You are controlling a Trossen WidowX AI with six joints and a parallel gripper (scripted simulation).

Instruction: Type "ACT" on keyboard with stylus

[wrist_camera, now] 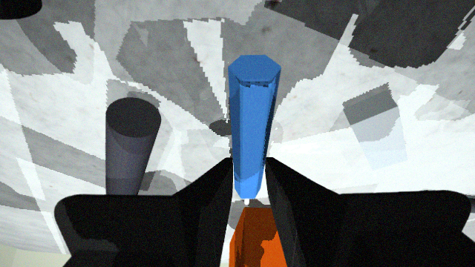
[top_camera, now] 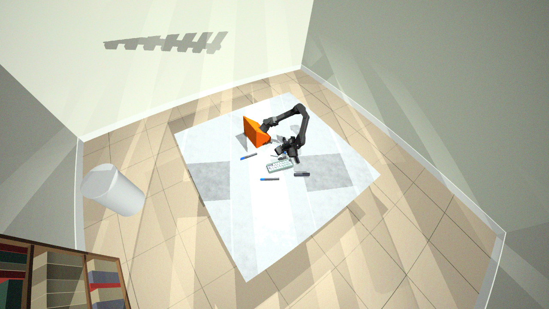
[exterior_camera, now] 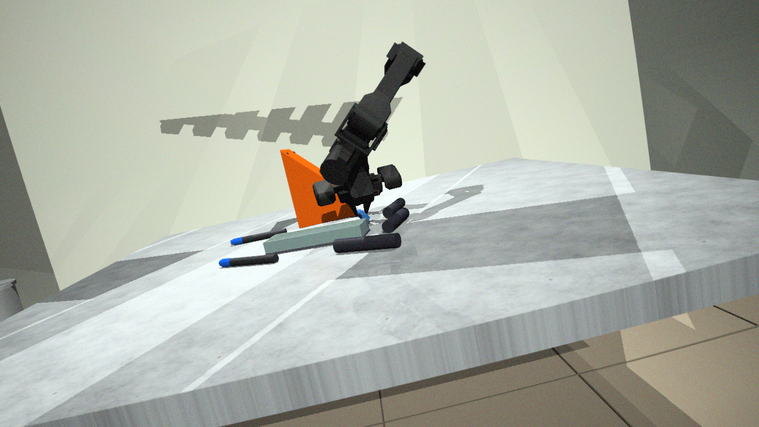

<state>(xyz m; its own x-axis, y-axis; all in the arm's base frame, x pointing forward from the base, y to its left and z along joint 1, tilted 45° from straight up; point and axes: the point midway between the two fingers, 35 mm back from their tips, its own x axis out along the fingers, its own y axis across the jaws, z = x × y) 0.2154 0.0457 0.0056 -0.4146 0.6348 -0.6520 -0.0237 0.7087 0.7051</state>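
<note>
My gripper tip is 50 mm past the stylus tip. Also, from my gripper tip: blue stylus 20 mm behind.
</note>
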